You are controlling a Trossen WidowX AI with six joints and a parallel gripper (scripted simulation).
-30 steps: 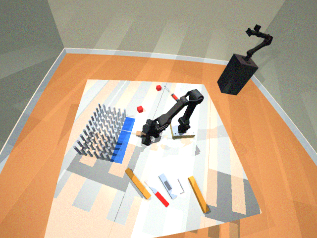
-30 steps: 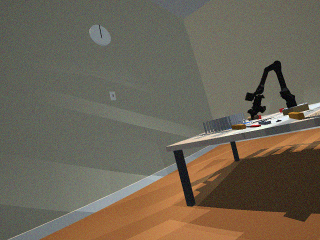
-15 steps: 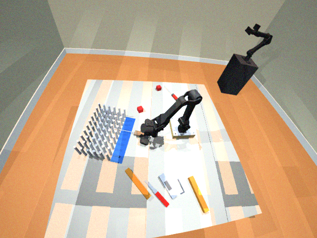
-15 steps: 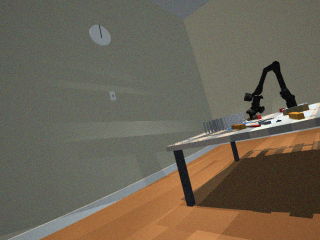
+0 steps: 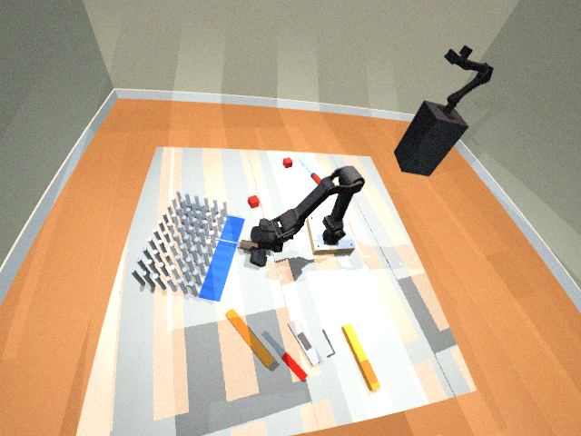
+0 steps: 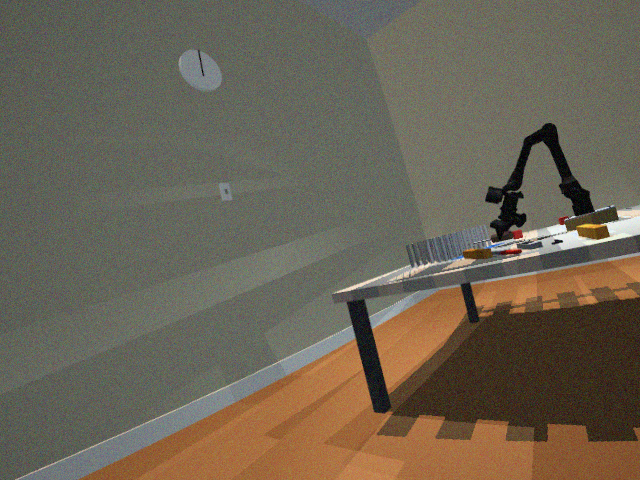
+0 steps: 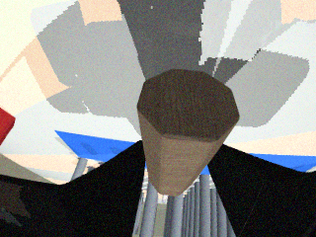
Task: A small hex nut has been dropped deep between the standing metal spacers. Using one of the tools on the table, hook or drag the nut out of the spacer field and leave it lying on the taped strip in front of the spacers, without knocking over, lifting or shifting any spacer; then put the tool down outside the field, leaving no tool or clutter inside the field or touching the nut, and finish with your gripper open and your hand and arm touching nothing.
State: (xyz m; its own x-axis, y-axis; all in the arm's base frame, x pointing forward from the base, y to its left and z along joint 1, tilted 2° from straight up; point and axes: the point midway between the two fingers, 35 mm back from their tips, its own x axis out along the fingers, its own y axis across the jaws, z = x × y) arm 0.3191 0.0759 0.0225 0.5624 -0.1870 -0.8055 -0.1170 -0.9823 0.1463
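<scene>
The blue taped strip is 110 mm ahead of my gripper tip, 30 mm to the left of it and 30 mm below it. The rest, counted from my gripper tip: hex nut (270 mm ahead, 30 mm to the right, 30 mm below); wooden-handled hook tool (100 mm ahead, 10 mm to the right); grey block (220 mm behind, 350 mm to the left, 20 mm below).
</scene>
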